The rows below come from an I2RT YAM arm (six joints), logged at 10 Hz.
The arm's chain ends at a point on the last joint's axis. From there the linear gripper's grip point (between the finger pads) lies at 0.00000 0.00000 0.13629 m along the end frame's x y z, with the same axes.
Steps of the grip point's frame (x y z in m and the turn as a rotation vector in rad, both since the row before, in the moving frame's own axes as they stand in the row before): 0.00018 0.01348 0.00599 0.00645 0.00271 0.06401; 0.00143 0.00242 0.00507 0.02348 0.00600 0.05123; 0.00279 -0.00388 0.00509 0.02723 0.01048 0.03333; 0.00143 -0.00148 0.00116 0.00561 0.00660 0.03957; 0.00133 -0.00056 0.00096 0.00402 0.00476 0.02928; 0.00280 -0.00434 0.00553 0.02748 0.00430 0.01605; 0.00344 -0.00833 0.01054 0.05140 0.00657 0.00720; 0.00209 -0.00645 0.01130 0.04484 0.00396 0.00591; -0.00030 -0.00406 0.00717 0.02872 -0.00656 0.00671
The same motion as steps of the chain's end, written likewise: -0.00022 0.01435 0.00599 0.00645 0.00271 0.06401; 0.00053 0.00560 0.00511 0.02348 0.00600 0.05123; 0.00130 -0.00019 0.00515 0.02723 0.01048 0.03333; 0.00052 -0.00073 0.00117 0.00561 0.00660 0.03957; 0.00067 -0.00002 0.00096 0.00402 0.00476 0.02928; 0.00218 -0.00060 0.00558 0.02748 0.00430 0.01605; 0.00252 -0.00133 0.01072 0.05140 0.00657 0.00720; 0.00153 -0.00034 0.01144 0.04484 0.00396 0.00591; 0.00058 -0.00014 0.00723 0.02872 -0.00656 0.00671
